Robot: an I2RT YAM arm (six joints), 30 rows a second.
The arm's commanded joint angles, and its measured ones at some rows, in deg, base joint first. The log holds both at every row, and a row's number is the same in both.
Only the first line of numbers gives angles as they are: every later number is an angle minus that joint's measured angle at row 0.
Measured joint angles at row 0:
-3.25, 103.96, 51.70, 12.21, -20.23, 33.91
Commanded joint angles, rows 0 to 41:
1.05, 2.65, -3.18, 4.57, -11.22, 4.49
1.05, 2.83, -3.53, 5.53, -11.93, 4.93
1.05, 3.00, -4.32, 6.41, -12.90, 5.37
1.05, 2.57, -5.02, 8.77, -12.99, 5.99
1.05, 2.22, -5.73, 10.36, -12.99, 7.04
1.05, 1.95, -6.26, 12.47, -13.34, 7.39
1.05, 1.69, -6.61, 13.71, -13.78, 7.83
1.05, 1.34, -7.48, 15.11, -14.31, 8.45
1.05, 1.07, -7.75, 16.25, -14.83, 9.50
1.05, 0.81, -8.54, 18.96, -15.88, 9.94
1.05, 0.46, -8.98, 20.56, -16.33, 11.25
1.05, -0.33, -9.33, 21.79, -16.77, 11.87
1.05, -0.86, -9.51, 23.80, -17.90, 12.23
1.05, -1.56, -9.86, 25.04, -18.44, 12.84
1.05, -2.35, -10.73, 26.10, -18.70, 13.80
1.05, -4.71, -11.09, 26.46, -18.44, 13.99
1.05, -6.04, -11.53, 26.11, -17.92, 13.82
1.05, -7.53, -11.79, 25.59, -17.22, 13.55
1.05, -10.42, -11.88, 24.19, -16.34, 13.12
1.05, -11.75, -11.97, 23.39, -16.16, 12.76
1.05, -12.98, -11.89, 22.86, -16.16, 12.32
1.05, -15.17, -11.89, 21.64, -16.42, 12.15
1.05, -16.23, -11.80, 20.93, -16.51, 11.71
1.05, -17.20, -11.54, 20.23, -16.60, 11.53
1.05, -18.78, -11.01, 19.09, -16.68, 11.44
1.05, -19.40, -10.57, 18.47, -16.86, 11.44
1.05, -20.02, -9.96, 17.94, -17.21, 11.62
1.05, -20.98, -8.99, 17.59, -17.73, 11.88
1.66, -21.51, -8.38, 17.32, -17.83, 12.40
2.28, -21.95, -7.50, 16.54, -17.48, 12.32
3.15, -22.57, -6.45, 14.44, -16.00, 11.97
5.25, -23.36, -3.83, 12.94, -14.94, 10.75
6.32, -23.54, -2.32, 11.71, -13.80, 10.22
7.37, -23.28, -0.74, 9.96, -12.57, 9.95
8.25, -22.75, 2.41, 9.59, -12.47, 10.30
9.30, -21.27, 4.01, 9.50, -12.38, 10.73
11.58, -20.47, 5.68, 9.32, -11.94, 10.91
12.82, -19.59, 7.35, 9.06, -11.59, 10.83
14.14, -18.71, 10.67, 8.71, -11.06, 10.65
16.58, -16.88, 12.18, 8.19, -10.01, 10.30
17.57, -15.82, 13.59, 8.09, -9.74, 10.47
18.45, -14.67, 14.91, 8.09, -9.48, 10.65
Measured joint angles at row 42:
12.88, -17.33, 7.83, 6.97, -8.15, 10.25
